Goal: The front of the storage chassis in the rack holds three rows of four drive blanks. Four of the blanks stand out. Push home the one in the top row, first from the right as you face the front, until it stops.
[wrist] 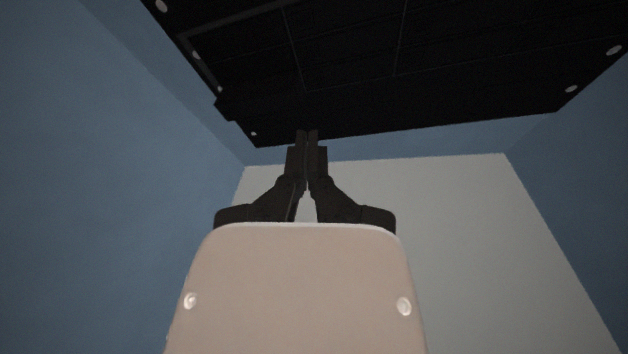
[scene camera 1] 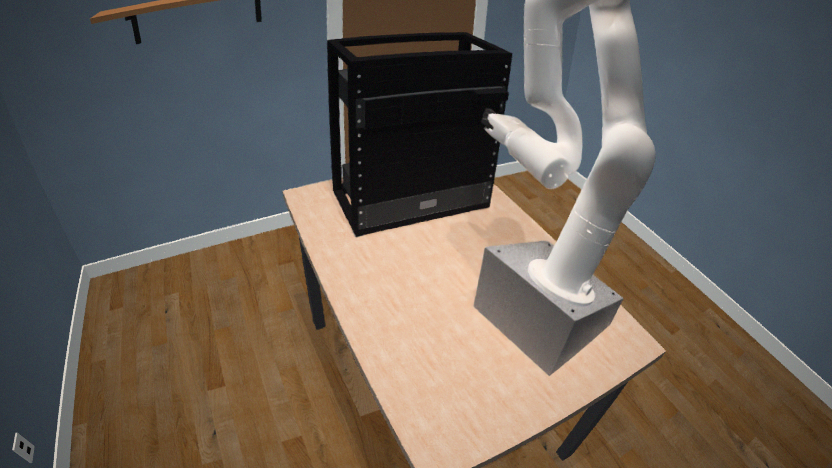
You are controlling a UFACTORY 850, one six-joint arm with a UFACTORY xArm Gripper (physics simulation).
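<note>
The storage chassis (scene camera 1: 424, 108) (wrist: 350, 55) is a dark unit across the upper part of the black rack (scene camera 1: 420, 57). The top-row blank first from the right (scene camera 1: 488, 94) (wrist: 262, 102) is a black block standing out from the front. In the wrist view it juts past the rack's side edge, at the left. Seams between other blanks show faintly; which others stand out is too dark to tell. My gripper (scene camera 1: 486, 118) (wrist: 308, 142) is shut and empty. Its fingertips are near the chassis's right end, appearing below the standing-out blank in the scene view. Whether they touch anything is unclear.
The rack stands on a wooden table (scene camera 1: 401, 325), with a grey panel (scene camera 1: 395, 210) low on its front. My arm's grey base box (scene camera 1: 523, 308) stands nearer the camera. Screw heads line the rack's posts. A wooden wall shelf (scene camera 1: 151, 8) is at upper left.
</note>
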